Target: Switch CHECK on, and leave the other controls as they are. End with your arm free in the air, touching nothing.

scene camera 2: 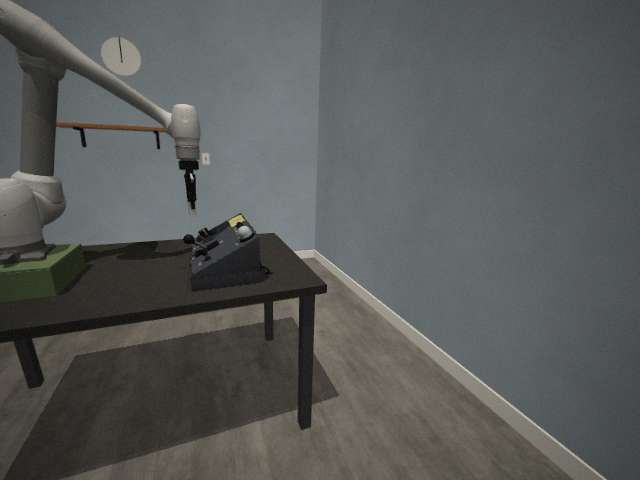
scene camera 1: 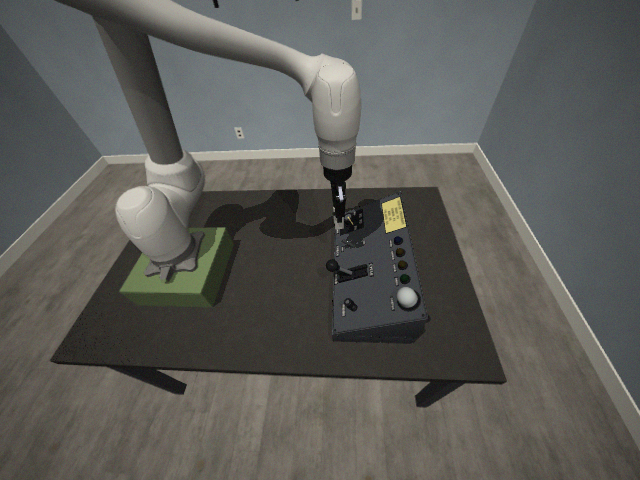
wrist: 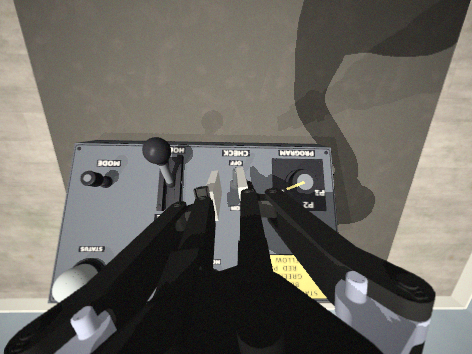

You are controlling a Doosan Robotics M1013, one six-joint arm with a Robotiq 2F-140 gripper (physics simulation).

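Places are measured from the arm's base along level axes (x back, y right, z up), in centimetres.
Where they show: gripper, fingertip midpoint: (scene camera 2: pixel 193 216) (scene camera 1: pixel 338 225) (wrist: pixel 229 180); arm's base, link origin: (scene camera 2: pixel 19 256) (scene camera 1: pixel 176 253).
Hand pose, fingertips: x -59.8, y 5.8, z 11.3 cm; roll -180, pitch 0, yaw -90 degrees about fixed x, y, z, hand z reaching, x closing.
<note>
Things, the pixels of their top centre, and the offset from my fingertips. "spot": a spot on its surface instead.
- CHECK label, top centre: (wrist: pixel 235 153) dz -14.8, dx +0.4, dy -1.2 cm
- OFF label, surface spot: (wrist: pixel 236 163) spot: dz -14.1, dx -1.4, dy -1.0 cm
- PROGRAM knob, top centre: (wrist: pixel 306 183) dz -8.8, dx -5.2, dy -12.5 cm
- ball-topped CYCLE lever, top centre: (wrist: pixel 151 153) (scene camera 1: pixel 331 261) (scene camera 2: pixel 188 234) dz -5.3, dx +3.7, dy +10.5 cm
- MODE stick, top centre: (wrist: pixel 87 186) (scene camera 1: pixel 352 301) dz -7.8, dx -0.5, dy +23.2 cm
- white STATUS dome, surface spot: (wrist: pixel 75 284) spot: dz -1.2, dx -13.2, dy +24.7 cm
- yellow card, top centre: (wrist: pixel 286 284) (scene camera 1: pixel 393 211) (scene camera 2: pixel 236 217) dz -3.3, dx -20.5, dy -6.6 cm
The dark control console (scene camera 1: pixel 372 310) (scene camera 2: pixel 227 266) (wrist: pixel 125 220) stands on the table. Its CHECK toggle (scene camera 1: pixel 353 242) shows small and dim in the first scene view, so I cannot tell its position. In the wrist view the CHECK label (wrist: pixel 235 153) and the OFF label (wrist: pixel 236 163) are readable, while the toggle is hidden behind a finger pad and the ON label is partly covered. My gripper (scene camera 1: pixel 339 225) (scene camera 2: pixel 192 212) (wrist: pixel 229 180) is shut but for a narrow gap, with nothing seen between the pads. It points down, in the air above the console's CHECK and PROGRAM end.
Beside CHECK are the PROGRAM knob (wrist: pixel 305 182) and the ball-topped CYCLE lever (scene camera 1: pixel 331 265) (scene camera 2: pixel 189 239) (wrist: pixel 156 150). The MODE stick (scene camera 1: pixel 350 304) (wrist: pixel 91 179), white STATUS dome (scene camera 1: pixel 407 297) (scene camera 2: pixel 244 233) (wrist: pixel 75 284) and yellow card (scene camera 1: pixel 393 214) (wrist: pixel 295 275) are farther off.
</note>
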